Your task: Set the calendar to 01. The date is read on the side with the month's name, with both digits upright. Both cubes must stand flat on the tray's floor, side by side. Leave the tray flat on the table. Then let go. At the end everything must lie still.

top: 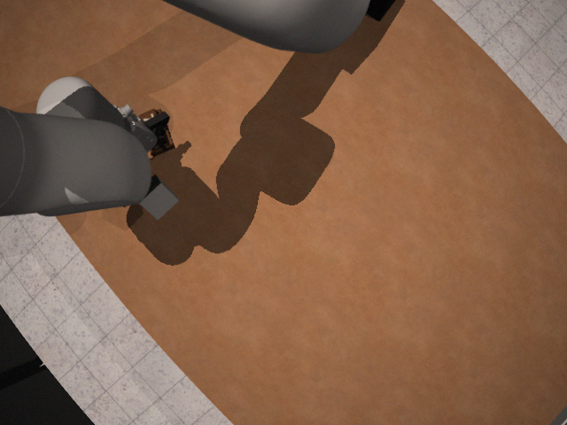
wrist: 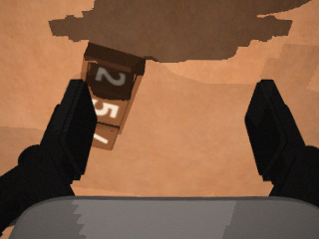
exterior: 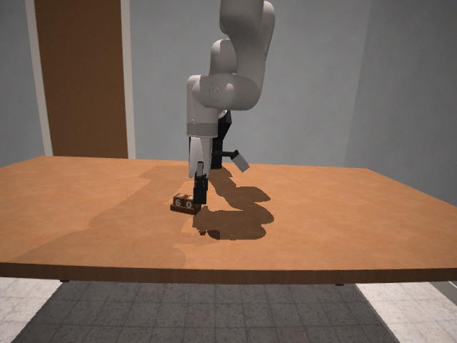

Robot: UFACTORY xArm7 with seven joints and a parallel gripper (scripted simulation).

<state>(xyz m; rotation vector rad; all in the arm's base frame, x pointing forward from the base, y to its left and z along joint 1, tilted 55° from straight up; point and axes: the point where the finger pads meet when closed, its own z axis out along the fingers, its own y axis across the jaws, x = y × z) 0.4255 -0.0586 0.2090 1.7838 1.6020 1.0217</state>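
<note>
Now: the cube 60 mm behind my hand, 60 mm to the right of it and 50 mm below it. Also, from my hand: calendar tray (50 mm behind, 40 mm to the right, 60 mm below).
</note>
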